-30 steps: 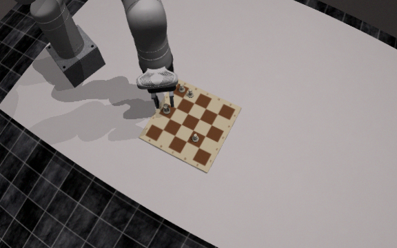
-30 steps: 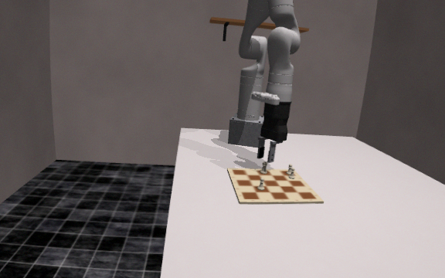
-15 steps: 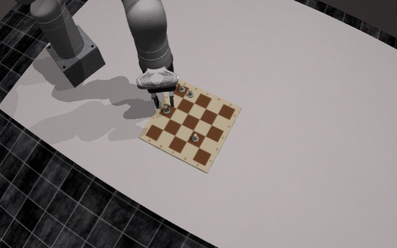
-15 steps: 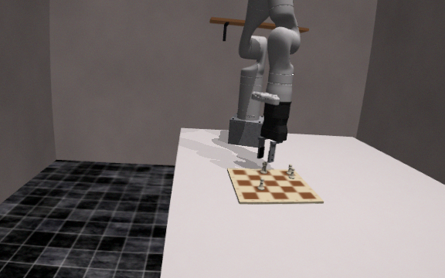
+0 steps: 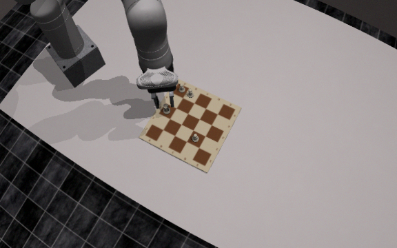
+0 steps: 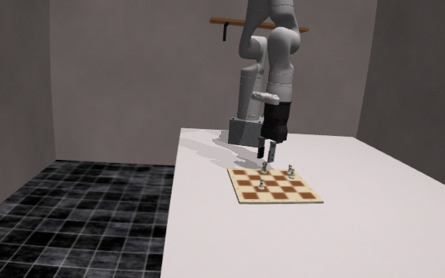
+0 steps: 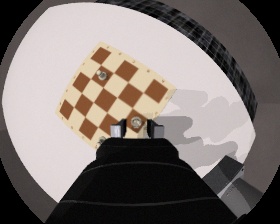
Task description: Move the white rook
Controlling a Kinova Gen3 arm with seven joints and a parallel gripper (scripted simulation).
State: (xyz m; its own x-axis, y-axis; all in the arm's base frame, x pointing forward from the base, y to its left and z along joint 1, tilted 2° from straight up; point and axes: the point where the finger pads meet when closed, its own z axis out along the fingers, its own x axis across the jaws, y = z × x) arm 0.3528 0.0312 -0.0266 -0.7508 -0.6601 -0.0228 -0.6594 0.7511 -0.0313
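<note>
Right now my hand is 80 mm short of the chessboard, 10 mm to the right of it and 60 mm above it.
</note>
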